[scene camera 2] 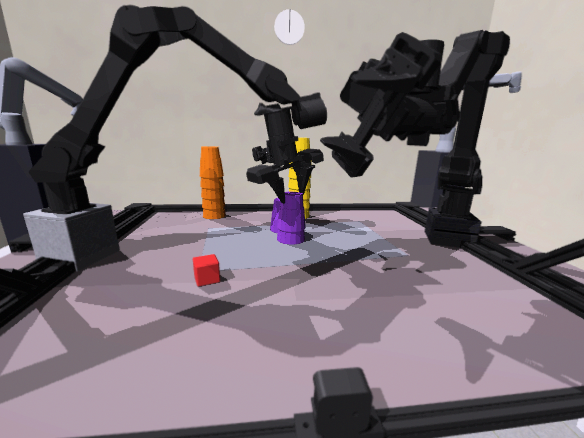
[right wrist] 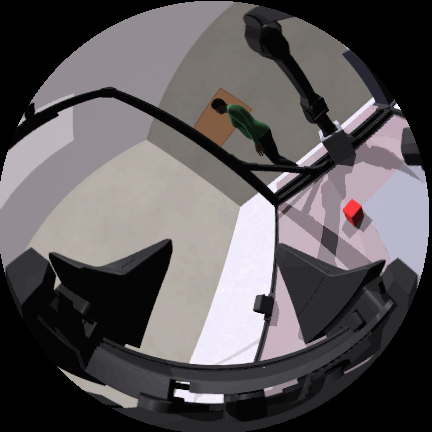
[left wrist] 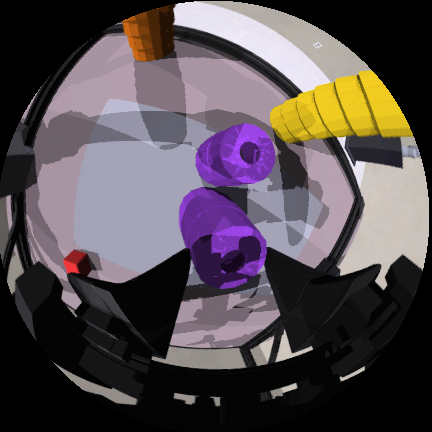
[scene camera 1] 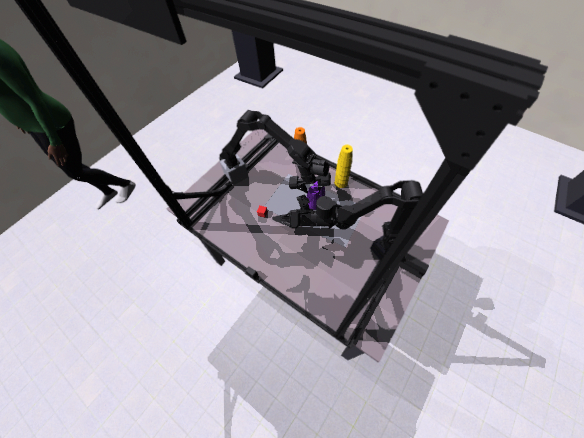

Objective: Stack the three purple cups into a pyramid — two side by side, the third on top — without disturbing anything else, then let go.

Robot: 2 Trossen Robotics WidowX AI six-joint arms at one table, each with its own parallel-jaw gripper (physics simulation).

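Pixels of known places: left gripper, fingertip midpoint: (scene camera 2: 292, 199) (left wrist: 227, 253) (scene camera 1: 313, 192); right gripper, fingertip midpoint: (scene camera 2: 336, 113) (right wrist: 225, 247) (scene camera 1: 274, 217); left arm's base, origin of the base link: (scene camera 2: 69, 208) (right wrist: 329, 129) (scene camera 1: 232, 162); right arm's base, origin of the base link: (scene camera 2: 453, 213) (scene camera 1: 389, 244).
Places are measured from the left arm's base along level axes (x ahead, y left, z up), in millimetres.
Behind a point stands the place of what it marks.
Two upright purple shapes stand close together on the pale blue-grey mat (scene camera 1: 282, 200) {y 111, x 293, z -106 mm} (scene camera 2: 240, 250) {y 122, x 309, z -106 mm} (left wrist: 120, 200) {y 148, x 306, z -106 mm}. The front purple cup (scene camera 2: 291, 215) {y 192, x 411, z -33 mm} (left wrist: 222, 220) {y 236, x 383, z 4 mm} shows a band near its base, and the rear purple cup (scene camera 2: 274, 216) {y 266, x 348, z -63 mm} (left wrist: 235, 155) {y 276, x 362, z -19 mm} stands beside it. I cannot clearly tell a third cup apart. My left gripper (scene camera 2: 293, 196) {y 222, x 407, z -1 mm} (left wrist: 227, 253) {y 222, x 407, z -1 mm} points down, its fingertips against both sides of the front cup's top. My right gripper (scene camera 2: 337, 111) {y -52, x 517, z 177 mm} (right wrist: 225, 247) {y -52, x 517, z 177 mm} is open and empty, raised to the right of the cups in scene camera 2, and partly hides them in scene camera 1.
A tall yellow cup stack (scene camera 1: 344, 167) {y 406, x 407, z 49 mm} (scene camera 2: 303, 146) (left wrist: 345, 110) {y 392, x 381, z 24 mm} stands behind the purple cups. An orange cup stack (scene camera 1: 299, 134) (scene camera 2: 212, 182) (left wrist: 150, 35) stands back left in scene camera 2. A red cube (scene camera 1: 262, 211) {y -17, x 314, z -66 mm} (scene camera 2: 206, 270) {y -30, x 311, z -77 mm} (left wrist: 77, 263) {y 13, x 304, z -72 mm} (right wrist: 353, 212) {y -9, x 318, z -66 mm} lies near the mat's edge.
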